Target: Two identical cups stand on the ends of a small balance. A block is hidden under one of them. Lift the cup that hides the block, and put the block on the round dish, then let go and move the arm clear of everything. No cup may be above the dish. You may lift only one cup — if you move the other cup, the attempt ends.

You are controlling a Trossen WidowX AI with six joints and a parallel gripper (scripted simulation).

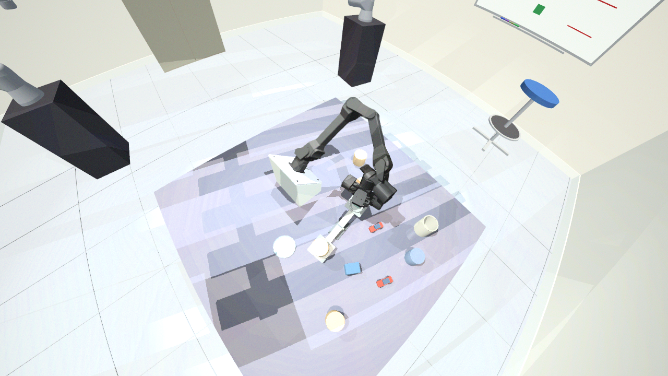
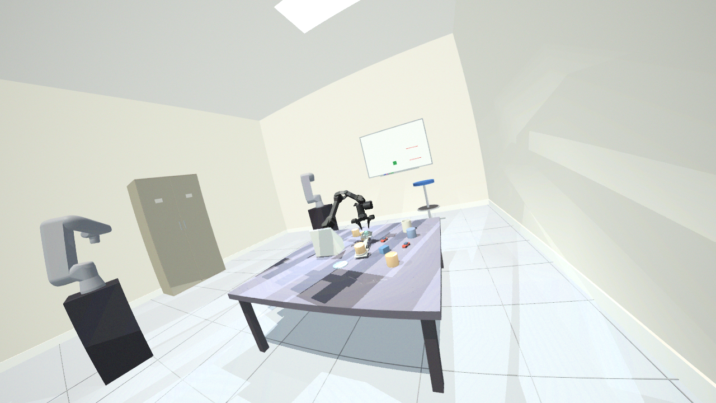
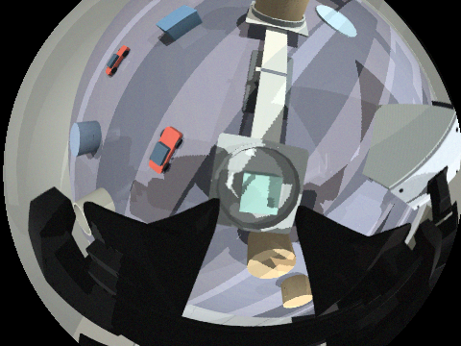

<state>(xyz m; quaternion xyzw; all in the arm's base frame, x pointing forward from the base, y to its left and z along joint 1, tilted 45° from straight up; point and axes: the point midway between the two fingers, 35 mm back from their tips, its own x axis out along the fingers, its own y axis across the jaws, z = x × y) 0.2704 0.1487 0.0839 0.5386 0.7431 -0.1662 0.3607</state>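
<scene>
The round dish lies 3 cm behind my gripper tip, 38 cm to the right of it and 12 cm below it. Round my gripper tip: blue block (22 cm ahead, 18 cm to the right, 10 cm below); then balance (4 cm ahead, 12 cm to the right, 8 cm below); then blue cylinder (32 cm ahead, 8 cm to the left, 8 cm below).
</scene>
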